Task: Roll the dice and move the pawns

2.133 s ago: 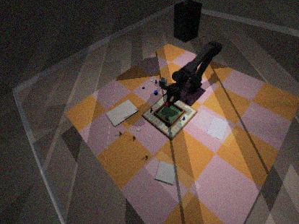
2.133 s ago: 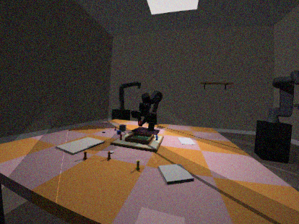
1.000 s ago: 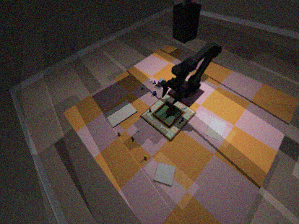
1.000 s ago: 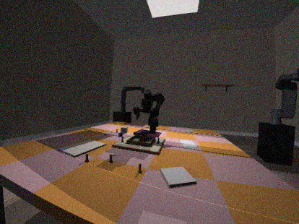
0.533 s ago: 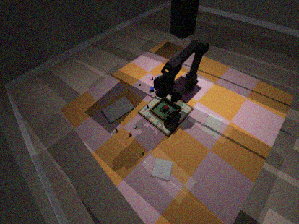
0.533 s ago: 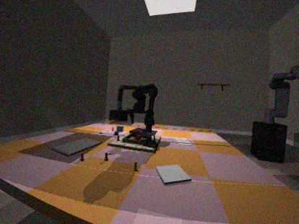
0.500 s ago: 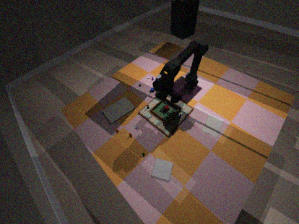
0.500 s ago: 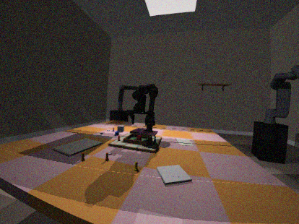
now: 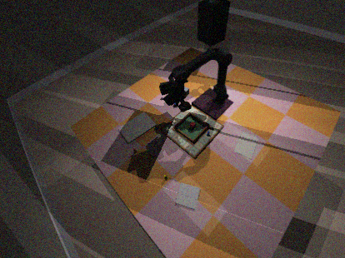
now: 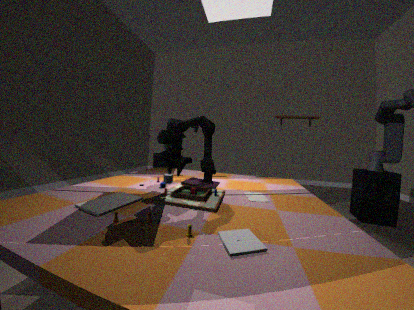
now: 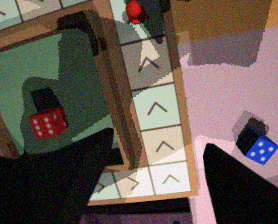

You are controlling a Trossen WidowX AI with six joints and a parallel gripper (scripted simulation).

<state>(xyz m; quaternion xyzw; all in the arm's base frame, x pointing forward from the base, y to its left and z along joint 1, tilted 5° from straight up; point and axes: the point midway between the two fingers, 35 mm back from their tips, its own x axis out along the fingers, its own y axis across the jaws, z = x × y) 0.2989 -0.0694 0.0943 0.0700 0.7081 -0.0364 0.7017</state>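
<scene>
The red pawn lies 8 cm ahead of my gripper tip, 6 cm below it and 2 cm to the left of it. The rest, counted from my gripper tip: white card 27 cm ahead, 11 cm to the right, 9 cm below; then blue pawn 22 cm to the left, 6 cm below, 5 cm behind; then green tray 12 cm to the left, 8 cm below.
</scene>
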